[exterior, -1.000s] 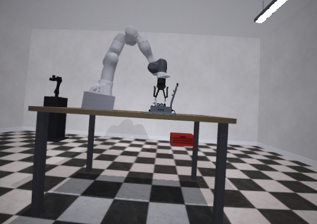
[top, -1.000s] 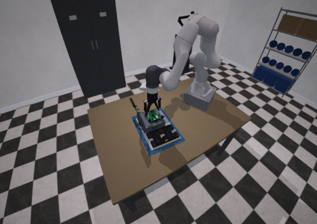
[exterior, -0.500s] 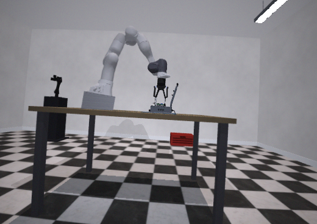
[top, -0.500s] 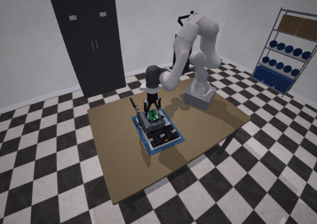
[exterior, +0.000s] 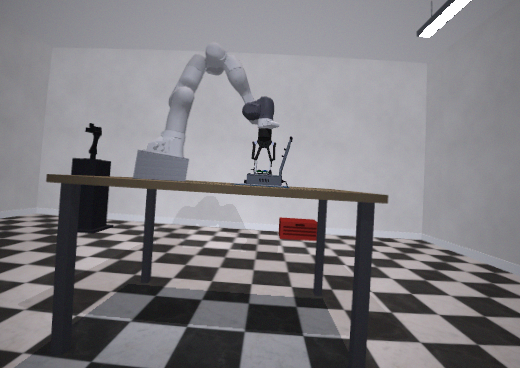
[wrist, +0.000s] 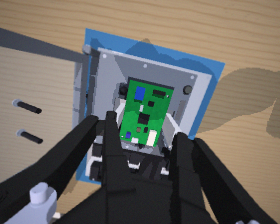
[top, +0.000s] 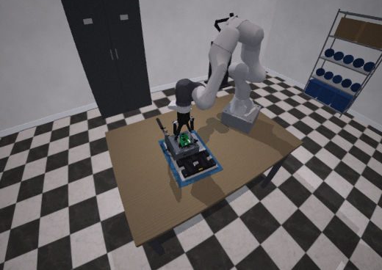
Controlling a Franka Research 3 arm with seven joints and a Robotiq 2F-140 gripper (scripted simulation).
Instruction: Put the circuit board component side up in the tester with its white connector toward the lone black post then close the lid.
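Right now my hand is 20 mm above the green circuit board. Round my hand: tester lid (120 mm ahead, 10 mm to the right, 80 mm above).
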